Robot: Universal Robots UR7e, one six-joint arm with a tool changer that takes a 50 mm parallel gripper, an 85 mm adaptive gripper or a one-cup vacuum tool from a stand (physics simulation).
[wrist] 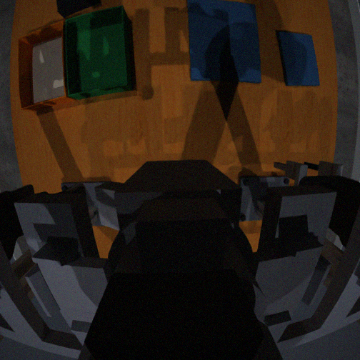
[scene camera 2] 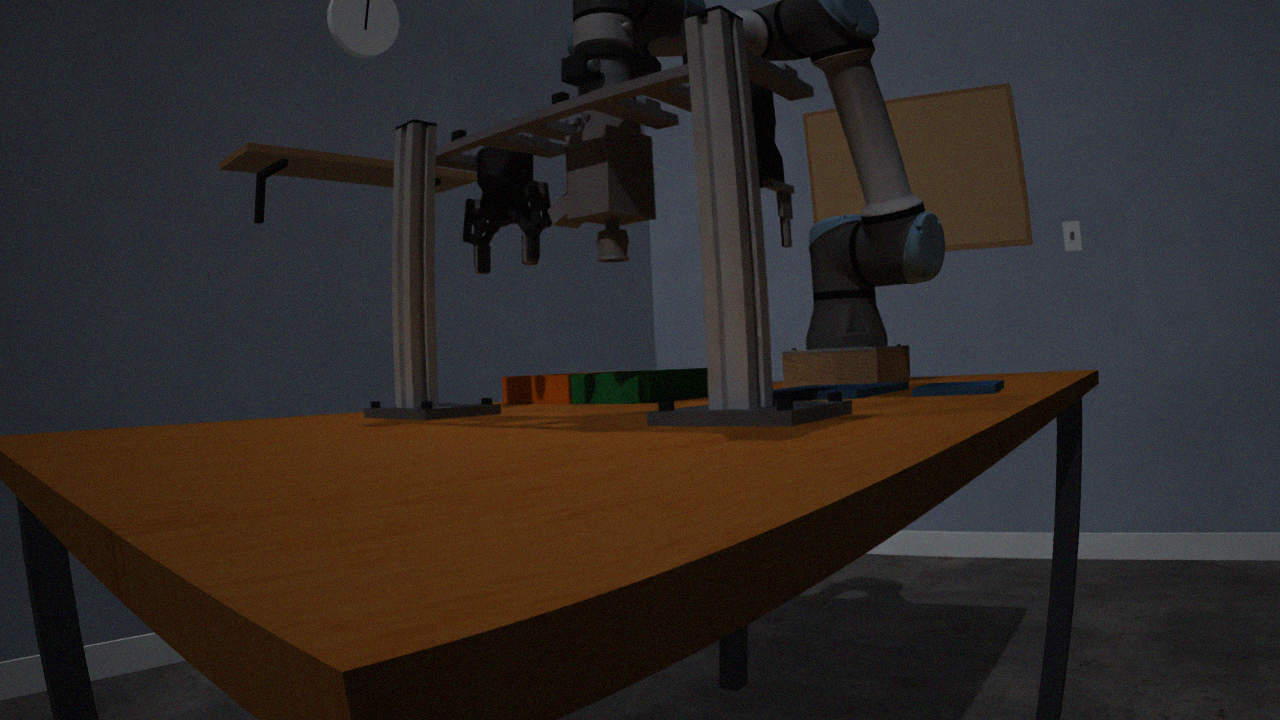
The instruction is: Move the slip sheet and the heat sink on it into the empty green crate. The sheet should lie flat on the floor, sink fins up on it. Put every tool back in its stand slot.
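Frame: origin at the arm's base, x ahead, y left, z up, level; metres.
Seen in the pictures: arm's base, origin of the base link: (scene camera 2: 847, 348).
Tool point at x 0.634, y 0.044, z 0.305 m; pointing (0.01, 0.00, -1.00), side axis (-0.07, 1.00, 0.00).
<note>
Pixels of each thing's top centre, then the offset from my tool point to it. "pt": a spot on its surface instead.
- vacuum tool, surface spot: (scene camera 2: 612, 246) pt dx +0.008, dy +0.012, dz -0.185 m
- green crate, middle of its top: (scene camera 2: 646, 370) dx -0.255, dy -0.185, dz -0.327 m
- orange crate, middle of its top: (scene camera 2: 572, 373) dx -0.236, dy -0.326, dz -0.327 m
- large blue plate, middle of its top: (scene camera 2: 830, 387) dx -0.309, dy +0.100, dz -0.360 m
- smaller blue plate, middle of its top: (scene camera 2: 961, 384) dx -0.300, dy +0.304, dz -0.360 m
The vacuum tool (scene camera 2: 612, 246) hangs at the stand's middle slot, directly under the arm's wrist, its cup facing down with nothing on it. Its dark body (wrist: 180, 240) fills the lower middle of the wrist view and hides the cup. The green crate (scene camera 2: 608, 387) (wrist: 128, 55) stands beside the orange crate (scene camera 2: 537, 389) (wrist: 24, 75); the green floor shows no sheet. A light grey sheet (wrist: 48, 70) lies in the orange crate. I cannot make out the heat sink. The adaptive gripper (scene camera 2: 506, 257) hangs open in the stand; the parallel gripper hangs partly hidden behind a post.
The tool stand's posts (scene camera 2: 414, 268) (scene camera 2: 729, 268) rise from the table on both sides of the vacuum tool. A large blue plate (scene camera 2: 845, 391) (wrist: 250, 62) and a smaller blue plate (scene camera 2: 957, 387) (wrist: 302, 60) lie on the table. A dark object (wrist: 77, 6) is beyond the green crate.
</note>
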